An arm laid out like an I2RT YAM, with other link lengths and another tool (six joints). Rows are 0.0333 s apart.
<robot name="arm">
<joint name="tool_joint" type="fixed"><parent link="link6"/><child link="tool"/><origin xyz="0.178 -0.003 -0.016" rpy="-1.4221 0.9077 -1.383"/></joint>
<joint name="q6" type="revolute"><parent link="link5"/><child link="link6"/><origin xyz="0.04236 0 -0.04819" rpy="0 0 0"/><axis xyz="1 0 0"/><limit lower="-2.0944" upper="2.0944"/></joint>
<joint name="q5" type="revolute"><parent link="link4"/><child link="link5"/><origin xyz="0.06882 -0.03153 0.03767" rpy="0 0 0"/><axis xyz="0 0 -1"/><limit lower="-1.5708" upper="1.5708"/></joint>
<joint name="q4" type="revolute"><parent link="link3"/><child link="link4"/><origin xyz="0.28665 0.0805 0.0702" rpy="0 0 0"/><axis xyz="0 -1 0"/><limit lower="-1.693" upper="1.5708"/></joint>
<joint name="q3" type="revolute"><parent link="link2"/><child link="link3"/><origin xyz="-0.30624 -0.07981 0" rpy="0 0 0"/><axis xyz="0 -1 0"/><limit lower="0" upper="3.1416"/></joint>
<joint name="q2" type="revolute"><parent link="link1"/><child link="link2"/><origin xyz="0.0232 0.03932 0.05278" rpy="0 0 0"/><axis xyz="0 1 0"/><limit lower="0" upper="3.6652"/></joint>
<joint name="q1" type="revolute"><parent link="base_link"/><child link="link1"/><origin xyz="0 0 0.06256" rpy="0 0 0"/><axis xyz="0 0 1"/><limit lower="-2.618" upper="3.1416"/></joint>
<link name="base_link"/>
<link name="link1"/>
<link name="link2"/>
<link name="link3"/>
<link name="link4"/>
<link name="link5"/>
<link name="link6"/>
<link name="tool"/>
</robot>
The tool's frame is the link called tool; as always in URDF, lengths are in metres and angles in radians.
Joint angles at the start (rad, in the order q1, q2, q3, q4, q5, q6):
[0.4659 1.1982 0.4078 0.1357 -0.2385 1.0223]
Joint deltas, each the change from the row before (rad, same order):
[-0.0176 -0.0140 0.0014 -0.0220 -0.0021 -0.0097]
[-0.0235 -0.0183 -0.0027 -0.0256 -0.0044 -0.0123]
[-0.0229 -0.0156 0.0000 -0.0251 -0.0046 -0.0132]
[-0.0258 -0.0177 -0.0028 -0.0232 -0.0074 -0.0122]
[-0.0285 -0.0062 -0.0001 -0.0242 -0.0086 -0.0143]
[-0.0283 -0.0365 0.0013 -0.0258 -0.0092 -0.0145]
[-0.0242 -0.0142 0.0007 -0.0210 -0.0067 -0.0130]
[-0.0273 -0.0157 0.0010 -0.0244 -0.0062 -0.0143]
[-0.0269 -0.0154 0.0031 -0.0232 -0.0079 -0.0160]
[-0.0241 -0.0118 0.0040 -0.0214 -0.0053 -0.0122]
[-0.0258 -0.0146 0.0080 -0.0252 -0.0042 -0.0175]
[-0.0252 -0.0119 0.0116 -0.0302 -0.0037 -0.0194]
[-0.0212 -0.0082 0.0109 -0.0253 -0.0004 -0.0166]
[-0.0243 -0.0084 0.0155 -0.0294 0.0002 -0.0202]
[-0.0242 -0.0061 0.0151 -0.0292 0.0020 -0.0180]
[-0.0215 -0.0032 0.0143 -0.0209 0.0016 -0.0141]
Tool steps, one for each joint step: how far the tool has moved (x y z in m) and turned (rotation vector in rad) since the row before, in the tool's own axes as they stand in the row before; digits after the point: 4 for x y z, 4 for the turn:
[-0.0020 -0.0053 -0.0032 0.0126 -0.0006 0.0009]
[-0.0008 -0.0073 -0.0043 0.0157 0.0010 0.0024]
[-0.0013 -0.0068 -0.0038 0.0147 0.0010 0.0013]
[-0.0010 -0.0071 -0.0042 0.0137 -0.0003 0.0041]
[0.0008 -0.0088 -0.0028 0.0173 0.0081 0.0061]
[-0.0076 -0.0045 -0.0069 0.0070 -0.0194 -0.0009]
[-0.0018 -0.0062 -0.0036 0.0121 -0.0018 0.0023]
[-0.0018 -0.0072 -0.0041 0.0152 -0.0016 0.0031]
[-0.0029 -0.0062 -0.0040 0.0121 -0.0037 0.0008]
[-0.0025 -0.0060 -0.0034 0.0131 -0.0024 0.0031]
[-0.0045 -0.0061 -0.0041 0.0141 -0.0060 -0.0021]
[-0.0042 -0.0060 -0.0042 0.0148 -0.0018 -0.0032]
[-0.0036 -0.0057 -0.0034 0.0152 -0.0013 -0.0030]
[-0.0053 -0.0064 -0.0040 0.0175 -0.0029 -0.0050]
[-0.0044 -0.0070 -0.0038 0.0198 -0.0004 -0.0022]
[-0.0050 -0.0062 -0.0029 0.0170 -0.0035 -0.0011]

